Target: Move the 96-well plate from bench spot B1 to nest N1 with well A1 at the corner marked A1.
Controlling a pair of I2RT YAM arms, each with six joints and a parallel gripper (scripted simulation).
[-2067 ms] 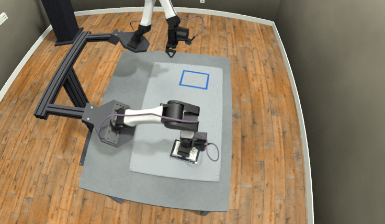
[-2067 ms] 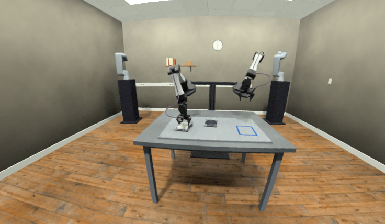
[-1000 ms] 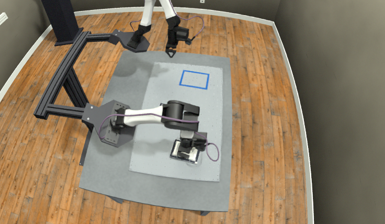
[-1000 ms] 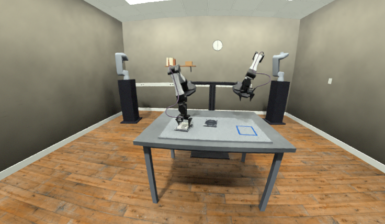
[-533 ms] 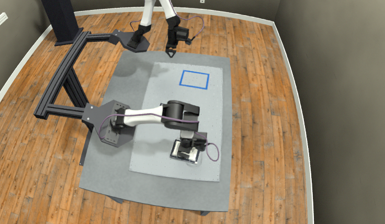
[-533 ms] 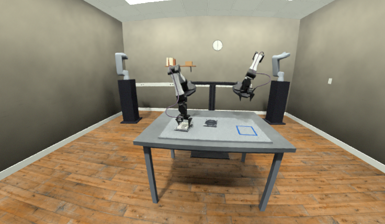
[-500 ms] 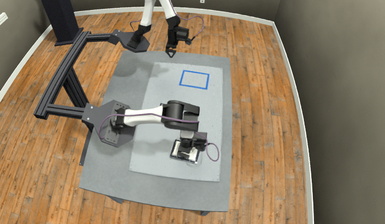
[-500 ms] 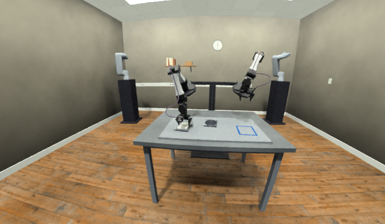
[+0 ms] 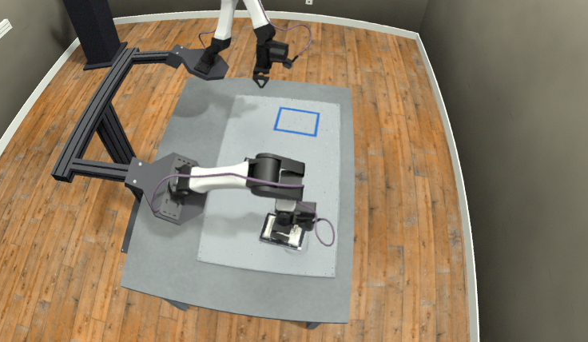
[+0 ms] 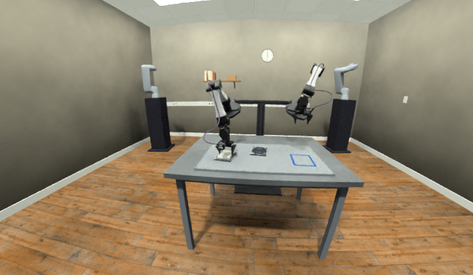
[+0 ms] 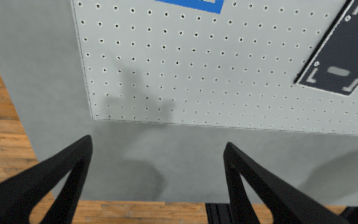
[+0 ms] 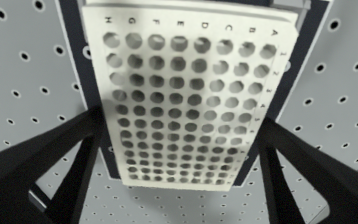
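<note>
My right gripper is now 10 mm above the white 96-well plate. Also, from my right hand: dark nest 100 mm behind, 260 mm to the left, 20 mm below; A1 label 40 mm behind, 190 mm to the left, 10 mm below.
</note>
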